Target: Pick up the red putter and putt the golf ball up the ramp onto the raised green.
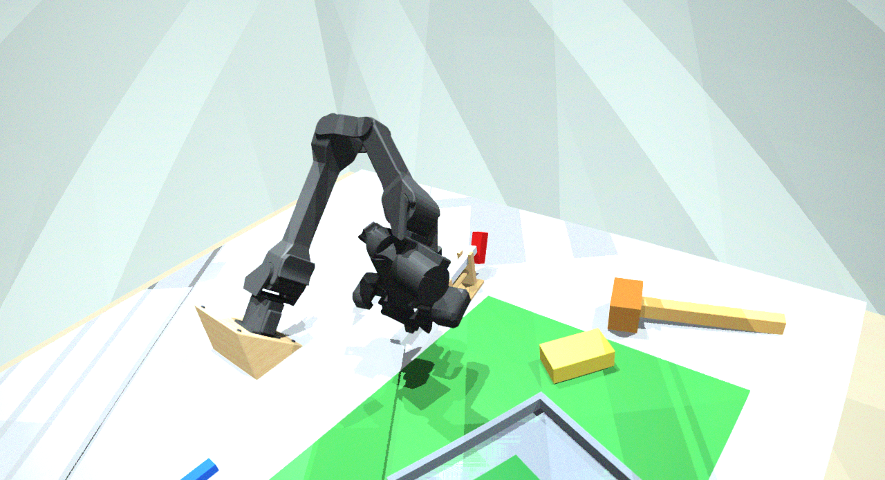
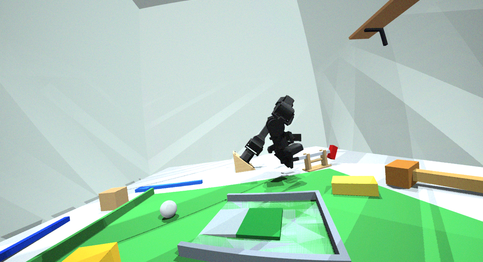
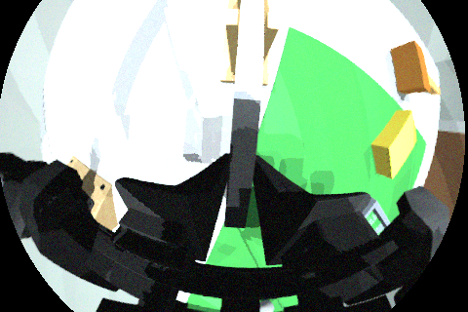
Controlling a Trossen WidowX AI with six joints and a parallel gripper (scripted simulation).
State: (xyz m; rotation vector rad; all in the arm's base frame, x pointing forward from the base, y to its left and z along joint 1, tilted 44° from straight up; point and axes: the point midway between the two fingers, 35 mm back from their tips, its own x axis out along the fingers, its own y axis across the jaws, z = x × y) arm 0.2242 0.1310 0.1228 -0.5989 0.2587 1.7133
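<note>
Right now the red putter is 110 mm to the left of my gripper tip, 40 mm behind it and 30 mm above it. Also, from my gripper tip: wooden rack (130 mm to the left, 40 mm behind); yellow block (230 mm ahead, 100 mm to the left, 10 mm below); grey frame (300 mm ahead, 140 mm to the right, 20 mm below).
</note>
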